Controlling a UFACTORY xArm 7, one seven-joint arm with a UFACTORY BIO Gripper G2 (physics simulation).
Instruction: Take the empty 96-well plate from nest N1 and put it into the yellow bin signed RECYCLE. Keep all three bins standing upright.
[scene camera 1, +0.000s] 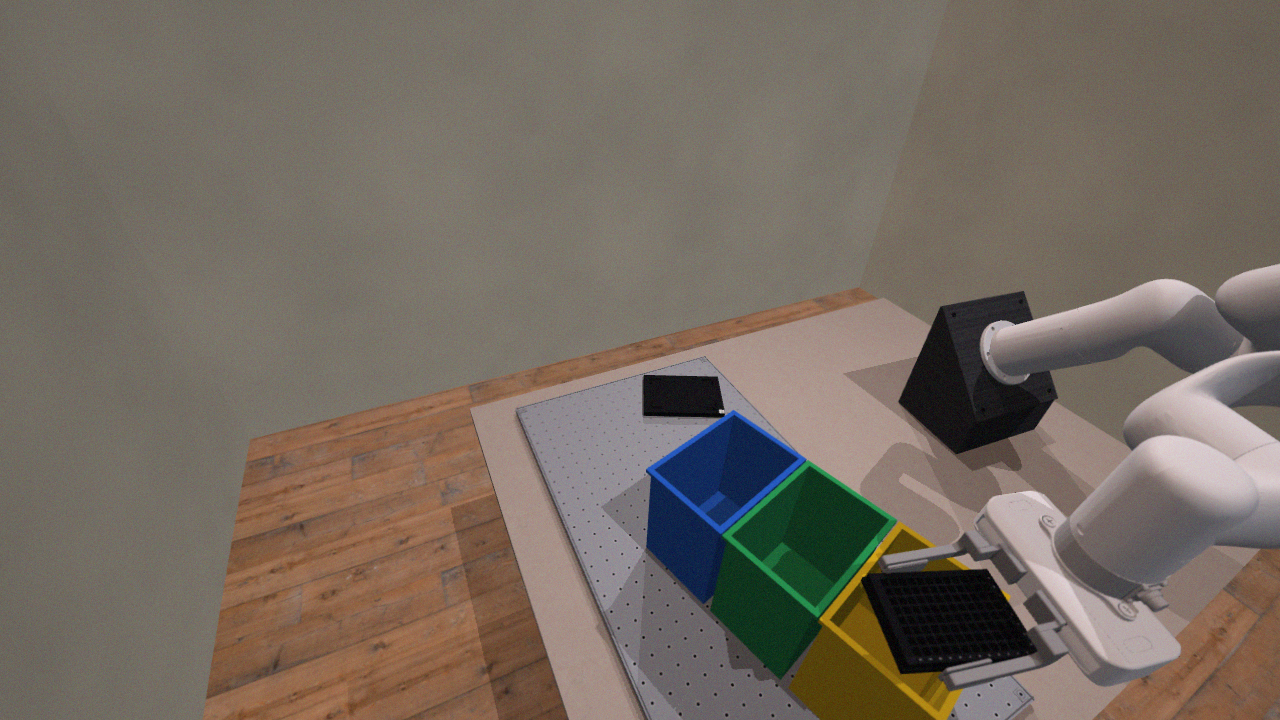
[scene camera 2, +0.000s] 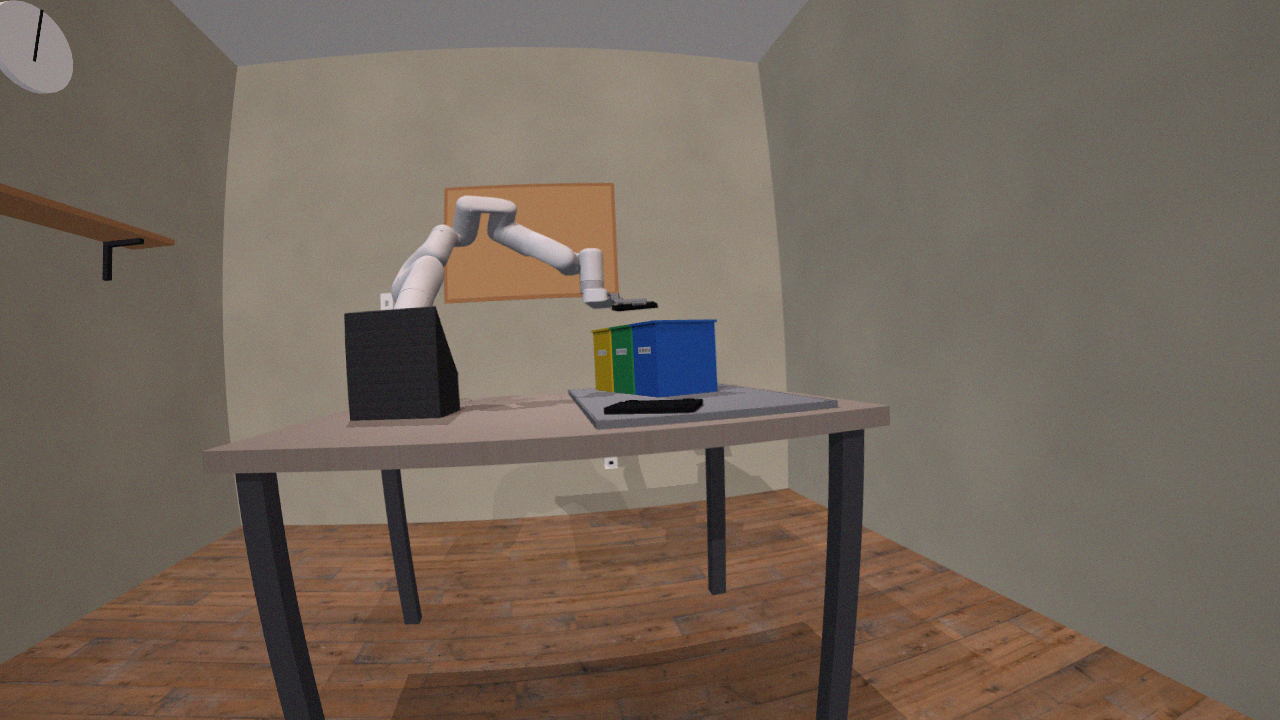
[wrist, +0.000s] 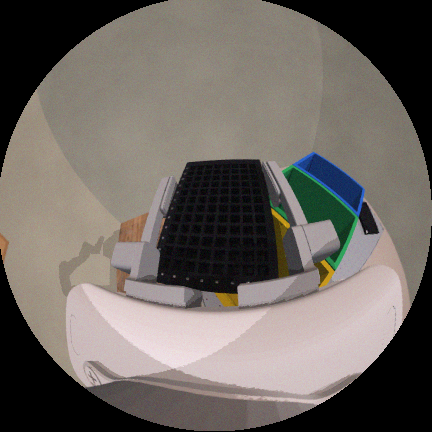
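Seen in the pictures: hand, its tool point: (scene camera 1: 933, 615) (scene camera 2: 640, 304) (wrist: 218, 188); arm's base, origin of its link: (scene camera 1: 1004, 353) (scene camera 2: 401, 345).
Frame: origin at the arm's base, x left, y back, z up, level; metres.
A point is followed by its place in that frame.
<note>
My gripper (scene camera 1: 917, 619) @(x 0.416, y -0.583, z 0.099 m) (scene camera 2: 637, 302) (wrist: 220, 175) @(x 0.416, y -0.583, z 0.099 m) is shut on the black 96-well plate (scene camera 1: 962, 617) @(x 0.425, y -0.558, z 0.099 m) (scene camera 2: 634, 307) @(x 0.375, y -0.563, z 0.086 m) (wrist: 220, 225) @(x 0.419, y -0.546, z 0.098 m), one finger along each of two opposite sides. The plate is held roughly level above the yellow bin (scene camera 1: 850, 662) @(x 0.401, y -0.624, z -0.007 m) (scene camera 2: 601, 368) @(x 0.353, y -0.458, z -0.088 m) (wrist: 282, 245) @(x 0.328, y -0.559, z -0.019 m), clear of its rim in the scene camera 2 view. The yellow bin stands upright; the plate and gripper hide part of its opening. Black nest N1 (scene camera 1: 682, 395) @(x -0.184, y -0.589, z -0.143 m) (scene camera 2: 653, 407) @(x -0.251, y -0.581, z -0.143 m) (wrist: 369, 217) @(x -0.207, y -0.572, z -0.142 m) lies at the far end of the board in the scene camera 1 view, with no plate seen on it.
The green bin (scene camera 1: 769, 617) @(x 0.318, y -0.665, z -0.052 m) (scene camera 2: 622, 376) @(x 0.226, y -0.521, z -0.109 m) (wrist: 320, 205) @(x 0.208, y -0.613, z -0.014 m) stands upright beside the yellow one, and the blue bin (scene camera 1: 680, 537) @(x 0.186, y -0.730, z -0.056 m) (scene camera 2: 680, 358) @(x 0.083, y -0.664, z -0.066 m) (wrist: 335, 177) @(x 0.093, y -0.679, z -0.003 m) stands upright beyond it. They stand on the perforated board (scene camera 1: 572, 465) @(x -0.061, y -0.841, z -0.154 m) (scene camera 2: 760, 402) @(x -0.179, y -0.790, z -0.154 m). The arm's black base block (scene camera 1: 935, 385) @(x -0.017, y -0.120, z -0.072 m) (scene camera 2: 391, 362) @(x -0.086, y -0.015, z -0.040 m) stands across the table.
</note>
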